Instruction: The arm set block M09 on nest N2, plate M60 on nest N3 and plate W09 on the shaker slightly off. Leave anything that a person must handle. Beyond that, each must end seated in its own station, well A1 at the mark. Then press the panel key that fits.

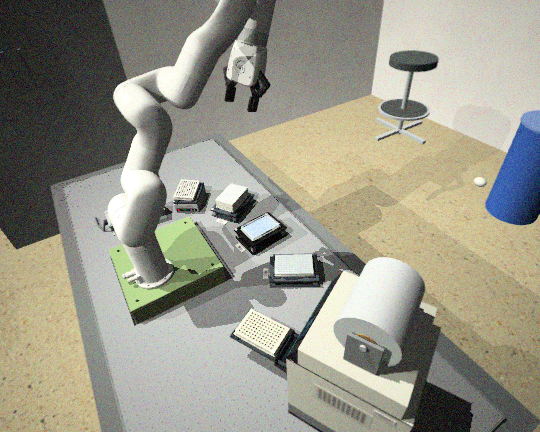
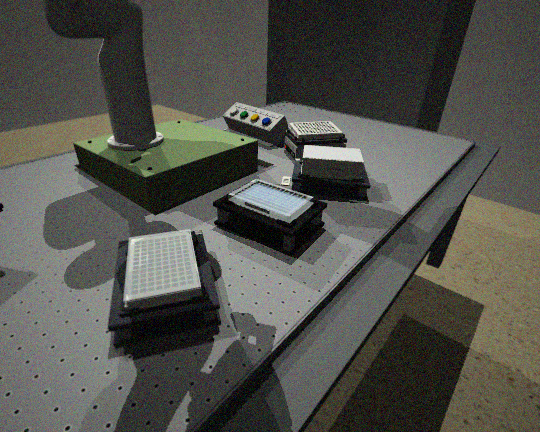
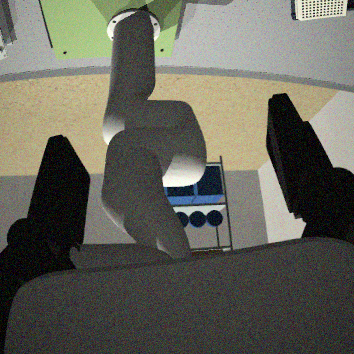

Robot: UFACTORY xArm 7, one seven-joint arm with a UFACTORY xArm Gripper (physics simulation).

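Note:
My gripper (image 1: 241,103) (image 3: 169,136) is open and empty, high above the table's far side. A beige well plate (image 1: 189,190) (image 2: 317,130) sits on a low device with a red light, likely the shaker. Beside it a plain white block (image 1: 232,198) (image 2: 332,162) sits on a black nest (image 1: 229,215) (image 2: 330,189). A plate with a pale blue top (image 1: 260,227) (image 2: 272,199) lies on the middle black nest (image 2: 287,232), looking slightly tilted. A clear-white well plate (image 1: 294,265) (image 2: 162,267) lies on the nearest nest (image 2: 165,325). Station labels and the A1 marks are too small to read.
A key panel (image 2: 255,127) with white, green, yellow and blue keys stands behind the green arm base (image 1: 175,260) (image 2: 200,165) (image 3: 75,30). A large beige machine (image 1: 350,360) with a white roll (image 1: 382,300) stands at the front right; another beige well plate (image 1: 262,331) (image 3: 320,7) lies on its tray.

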